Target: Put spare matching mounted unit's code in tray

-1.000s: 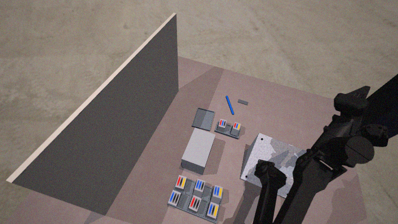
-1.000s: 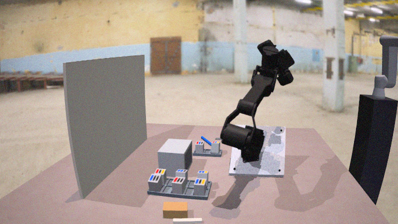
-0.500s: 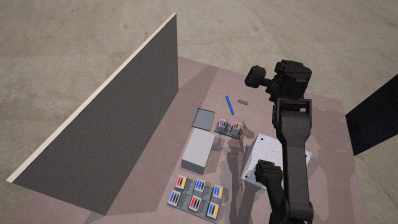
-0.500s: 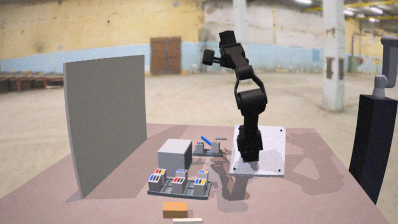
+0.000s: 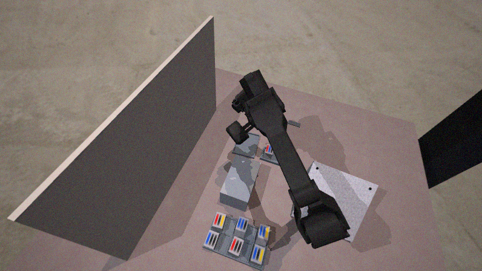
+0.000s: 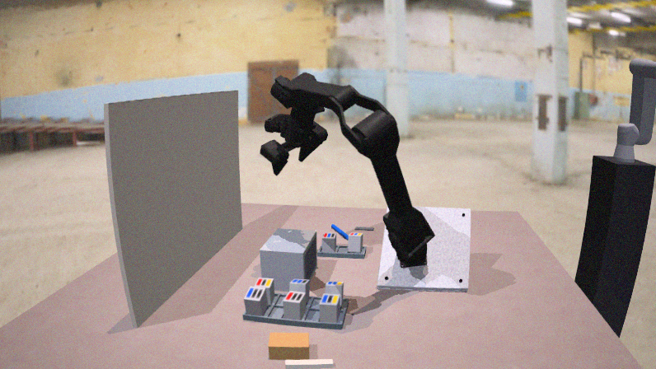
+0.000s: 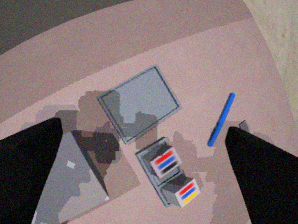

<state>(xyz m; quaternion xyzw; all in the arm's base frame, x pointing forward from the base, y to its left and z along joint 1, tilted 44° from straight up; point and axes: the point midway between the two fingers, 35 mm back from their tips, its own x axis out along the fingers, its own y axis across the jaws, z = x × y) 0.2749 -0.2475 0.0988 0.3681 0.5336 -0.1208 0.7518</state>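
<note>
Now: the grey spare block 17 cm behind my gripper tip, 5 cm to the right of it and 20 cm below it. Also, from my gripper tip: grey mounted unit (2 cm behind, 14 cm to the left, 20 cm below); then grey panel (23 cm ahead, 11 cm to the left, 2 cm below); then grey tray (8 cm to the right, 24 cm below).
</note>
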